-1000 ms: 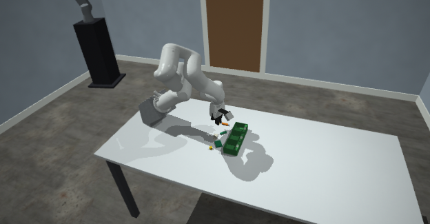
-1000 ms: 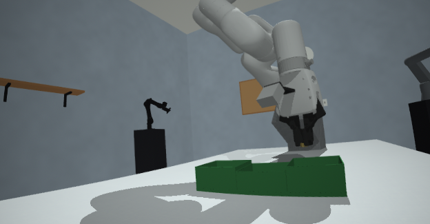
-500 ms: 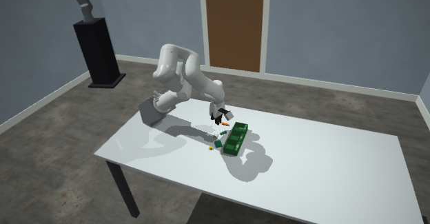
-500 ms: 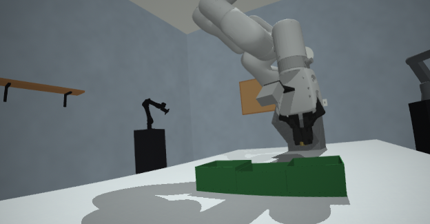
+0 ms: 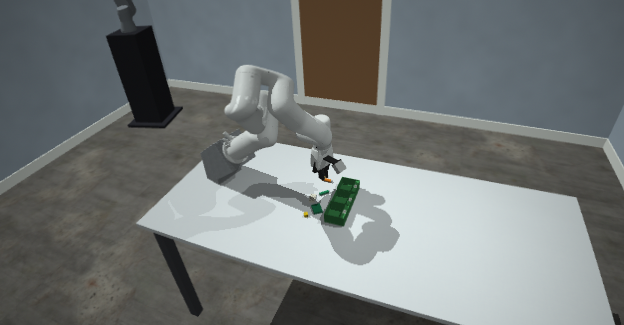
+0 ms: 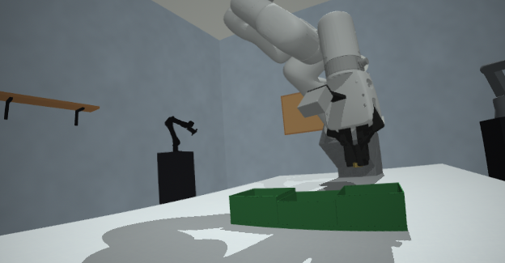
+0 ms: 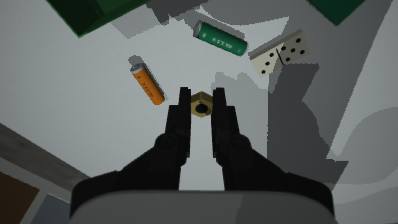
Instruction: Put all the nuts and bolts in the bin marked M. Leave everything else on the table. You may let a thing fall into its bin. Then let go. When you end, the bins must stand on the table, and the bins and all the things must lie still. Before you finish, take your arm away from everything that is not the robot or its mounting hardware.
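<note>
The green bin row is 90 mm ahead of my hand, 80 mm to the right of it and 70 mm below it. Round my hand: green battery (10 mm ahead, 30 mm to the right, 90 mm below); then orange battery (10 mm ahead, 60 mm to the left, 90 mm below); then brass nut (20 mm below).
</note>
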